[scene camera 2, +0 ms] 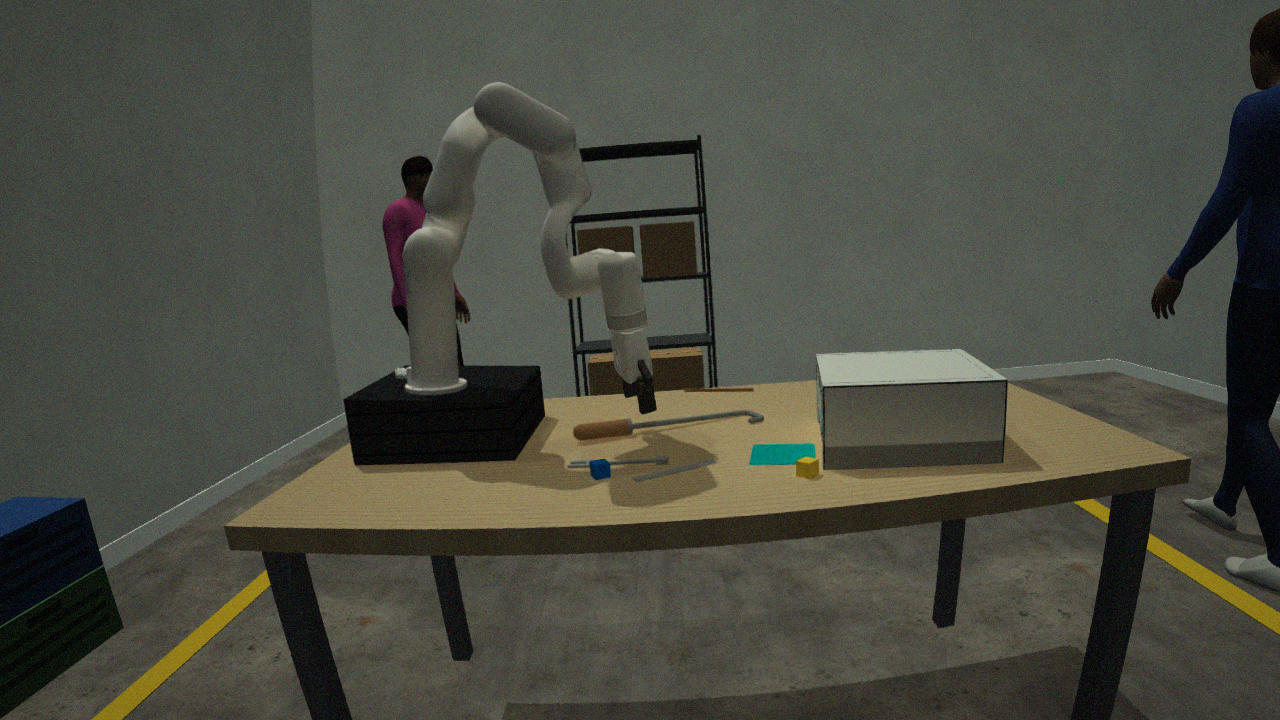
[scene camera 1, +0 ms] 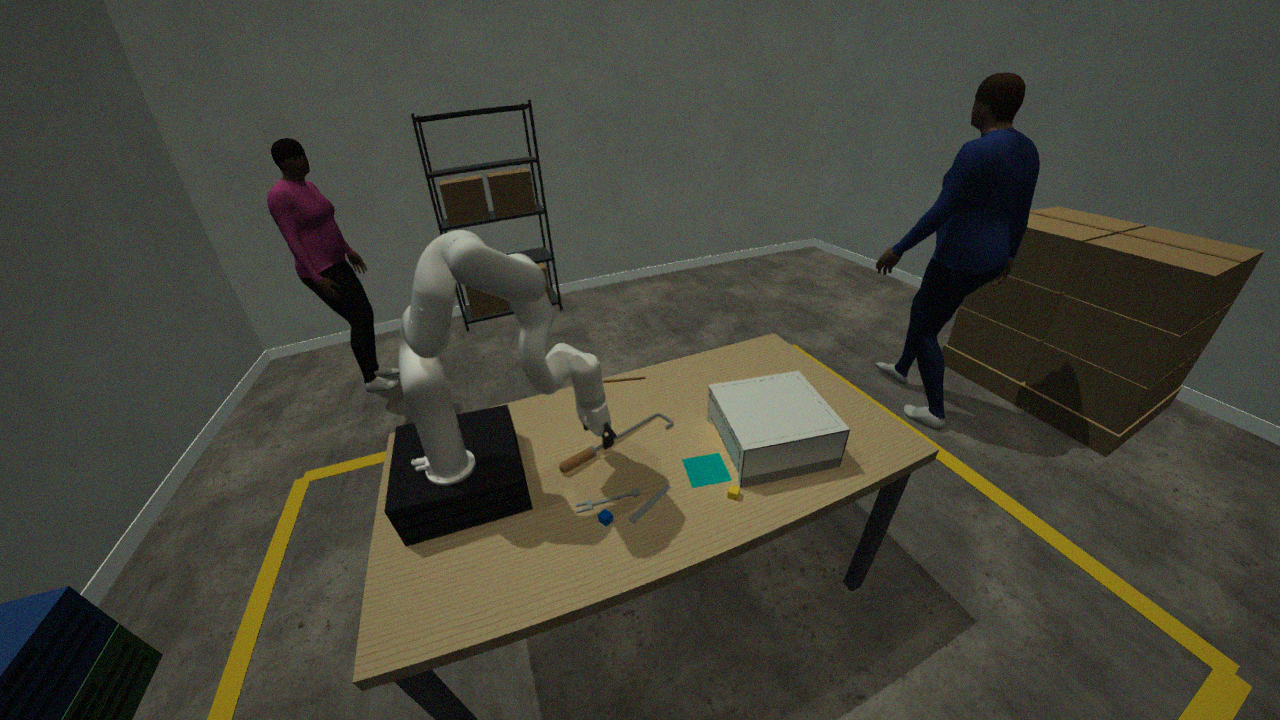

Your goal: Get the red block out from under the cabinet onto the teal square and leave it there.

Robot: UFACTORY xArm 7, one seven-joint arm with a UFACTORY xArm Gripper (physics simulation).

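Seen in the pictures: gripper, fingertip midpoint: [scene camera 2: 640, 403] [scene camera 1: 598, 436]; arm's base, origin of the base link: [scene camera 2: 436, 387] [scene camera 1: 451, 467].
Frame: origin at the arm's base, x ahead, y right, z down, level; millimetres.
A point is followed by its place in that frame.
The white cabinet [scene camera 1: 776, 410] @(x 860, y 125, z -12 mm) [scene camera 2: 911, 368] @(x 875, y 138, z -12 mm) stands on the right part of the table. The red block does not show in either view; the inside of the cabinet is hidden. The teal square [scene camera 1: 706, 470] @(x 648, y 134, z 122 mm) [scene camera 2: 782, 454] @(x 648, y 134, z 123 mm) lies flat on the table beside the cabinet's left side, with no block on it. A hooked rod with a wooden handle [scene camera 1: 578, 460] @(x 324, y -11, z 95 mm) [scene camera 2: 603, 429] @(x 327, y -9, z 100 mm) lies left of the cabinet, its hook end toward the cabinet side. My gripper [scene camera 1: 608, 442] @(x 397, y -49, z 63 mm) [scene camera 2: 646, 408] @(x 397, y -49, z 63 mm) is open and empty, a little above the rod near its handle, pointing down.
A yellow block [scene camera 1: 733, 492] @(x 666, y 251, z 98 mm) [scene camera 2: 807, 467] @(x 669, y 258, z 105 mm) sits by the cabinet's front left corner. A blue block [scene camera 1: 605, 516] @(x 346, y 202, z 98 mm) [scene camera 2: 599, 469] @(x 348, y 209, z 106 mm), a fork-like tool [scene camera 1: 608, 501] @(x 368, y 141, z 120 mm) and a flat grey bar [scene camera 1: 649, 504] @(x 464, y 187, z 122 mm) [scene camera 2: 674, 471] @(x 466, y 189, z 122 mm) lie nearer the front edge. A thin brown stick [scene camera 1: 623, 379] @(x 566, y -386, z 118 mm) [scene camera 2: 718, 389] @(x 561, y -385, z 117 mm) lies at the back.
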